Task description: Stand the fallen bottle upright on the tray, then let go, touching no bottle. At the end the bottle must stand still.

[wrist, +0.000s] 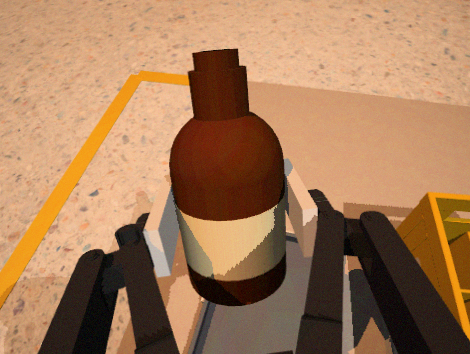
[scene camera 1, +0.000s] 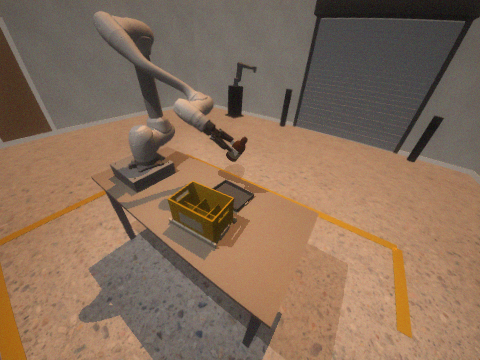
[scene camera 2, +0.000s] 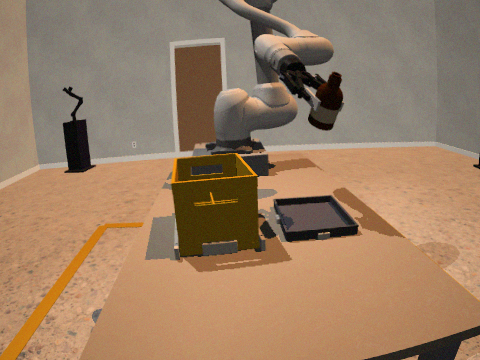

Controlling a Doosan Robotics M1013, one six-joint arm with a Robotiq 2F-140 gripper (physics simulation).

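A brown bottle with a cream label hangs in the air, neck up. It leans, with its neck to the right of its base in both scene views. My gripper is shut on the bottle, with its light pads on both sides of the label region. The dark, shallow, square tray lies flat on the table, well below the bottle. In the wrist view the bottle and the fingers hide part of the tray.
A yellow crate with compartments stands beside the tray, to its left in the second scene view. Both are on the brown table. The robot's base block stands at the table's far end.
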